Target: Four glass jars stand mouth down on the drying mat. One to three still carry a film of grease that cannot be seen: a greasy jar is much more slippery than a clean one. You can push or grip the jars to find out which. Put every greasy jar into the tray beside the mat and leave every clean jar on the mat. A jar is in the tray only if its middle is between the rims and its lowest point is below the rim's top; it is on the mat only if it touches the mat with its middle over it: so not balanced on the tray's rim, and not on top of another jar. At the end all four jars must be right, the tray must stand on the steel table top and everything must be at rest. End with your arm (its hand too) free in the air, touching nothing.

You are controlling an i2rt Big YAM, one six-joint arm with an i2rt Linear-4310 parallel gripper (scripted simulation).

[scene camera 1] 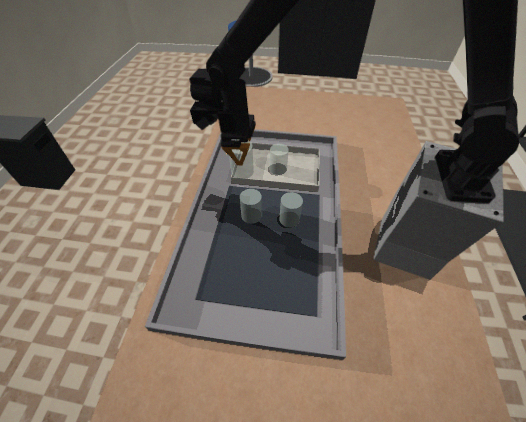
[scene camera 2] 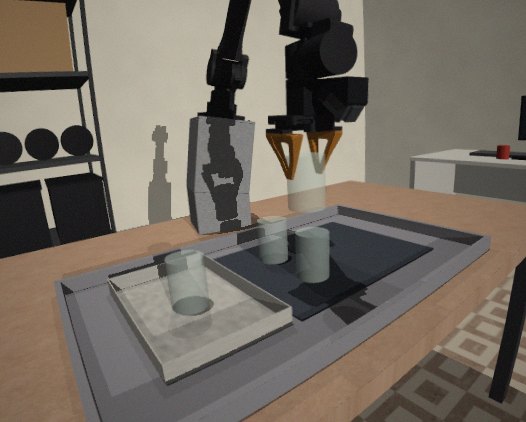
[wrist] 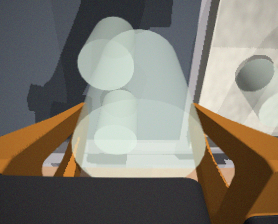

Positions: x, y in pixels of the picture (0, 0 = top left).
Labels:
my gripper: scene camera 1 242, 157; scene camera 2; wrist
same spot on my gripper: point(scene camera 2: 325, 128) = point(wrist: 84, 192)
same spot on dark mat: point(wrist: 47, 80) = point(scene camera 1: 268, 250)

